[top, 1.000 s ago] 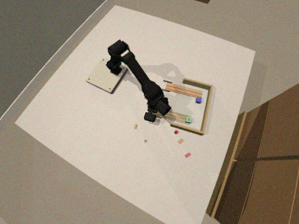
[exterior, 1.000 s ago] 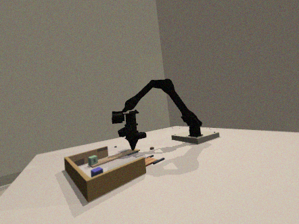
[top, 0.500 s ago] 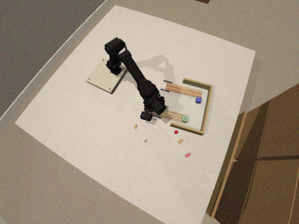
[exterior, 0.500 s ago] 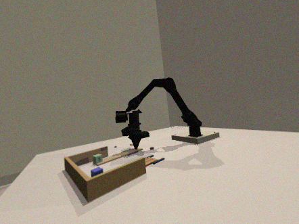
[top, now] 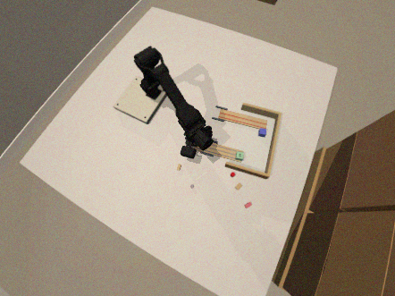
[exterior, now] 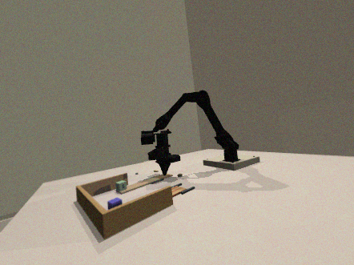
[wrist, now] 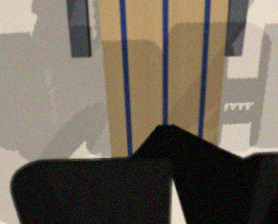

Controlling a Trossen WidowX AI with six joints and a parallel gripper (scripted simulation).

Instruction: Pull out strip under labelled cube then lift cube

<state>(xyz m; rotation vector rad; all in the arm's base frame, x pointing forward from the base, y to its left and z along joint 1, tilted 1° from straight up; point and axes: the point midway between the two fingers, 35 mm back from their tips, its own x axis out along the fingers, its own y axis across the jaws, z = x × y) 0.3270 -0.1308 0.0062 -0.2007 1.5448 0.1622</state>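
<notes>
The red ball lies 220 mm ahead of my gripper tip, 40 mm to the right of it and 10 mm above it. Round my gripper tip: grey ball (180 mm to the right, 90 mm ahead); then pink block (340 mm ahead, 130 mm to the right).
</notes>
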